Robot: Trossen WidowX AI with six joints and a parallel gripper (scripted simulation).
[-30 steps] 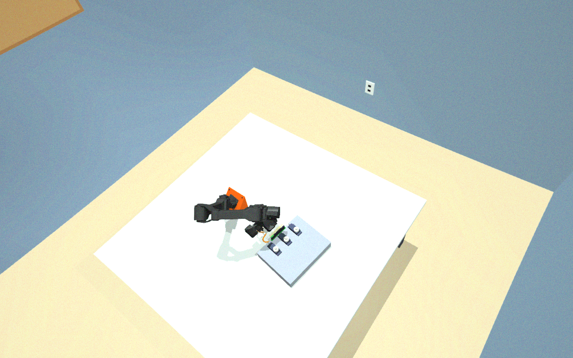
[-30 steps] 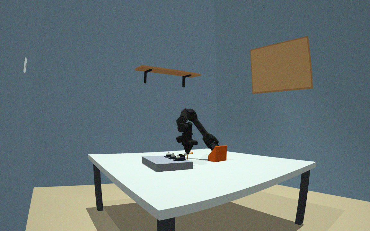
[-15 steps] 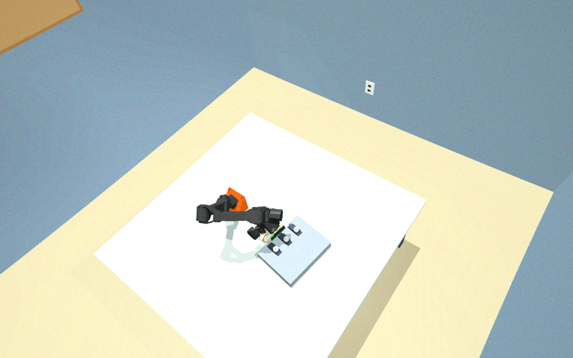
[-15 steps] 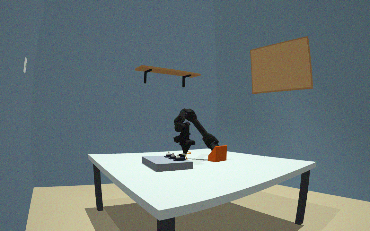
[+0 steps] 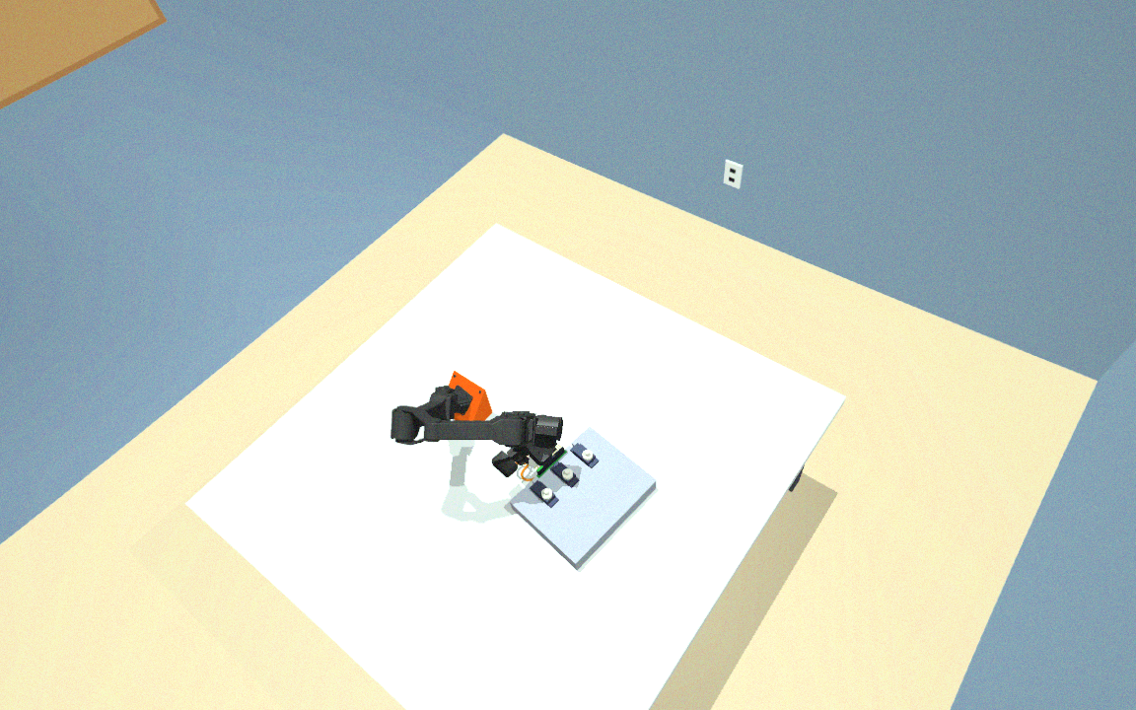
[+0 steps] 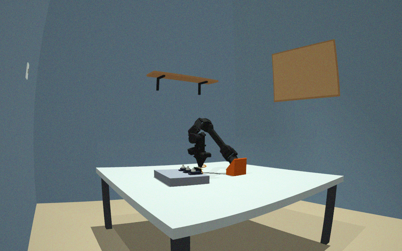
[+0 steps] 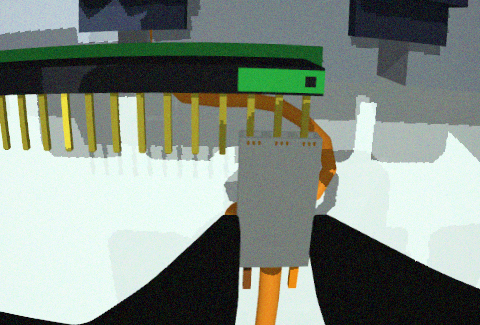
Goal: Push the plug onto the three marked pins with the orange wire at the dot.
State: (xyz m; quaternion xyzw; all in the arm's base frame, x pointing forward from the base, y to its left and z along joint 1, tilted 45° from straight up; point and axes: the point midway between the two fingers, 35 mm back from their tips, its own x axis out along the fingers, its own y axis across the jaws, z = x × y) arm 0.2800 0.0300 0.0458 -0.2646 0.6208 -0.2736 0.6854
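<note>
My gripper tip is now 4 cm short of the green band. From my gripper tip the other things lie so: grey printed holder (20 cm ahead, 5 cm below, 3 cm to the left).
</note>
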